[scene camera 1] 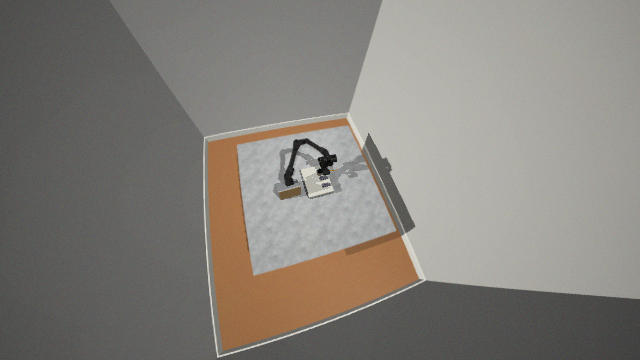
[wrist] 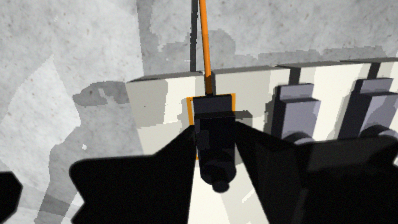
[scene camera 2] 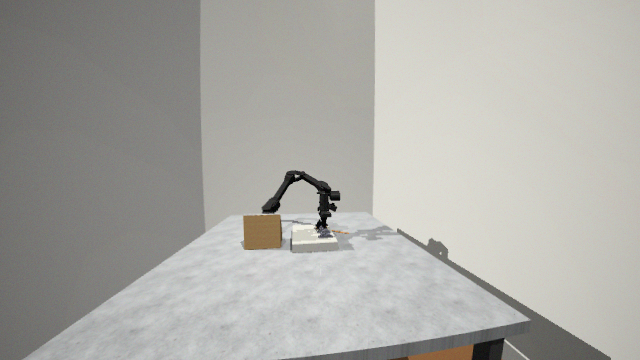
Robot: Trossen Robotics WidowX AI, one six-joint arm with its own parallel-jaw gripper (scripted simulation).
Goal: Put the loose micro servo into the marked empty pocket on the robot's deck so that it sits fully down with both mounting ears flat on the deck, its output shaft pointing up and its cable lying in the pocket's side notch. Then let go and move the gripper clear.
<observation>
In view: the gripper (wrist: pixel 214 128) and a deck (scene camera 2: pixel 304 237).
</observation>
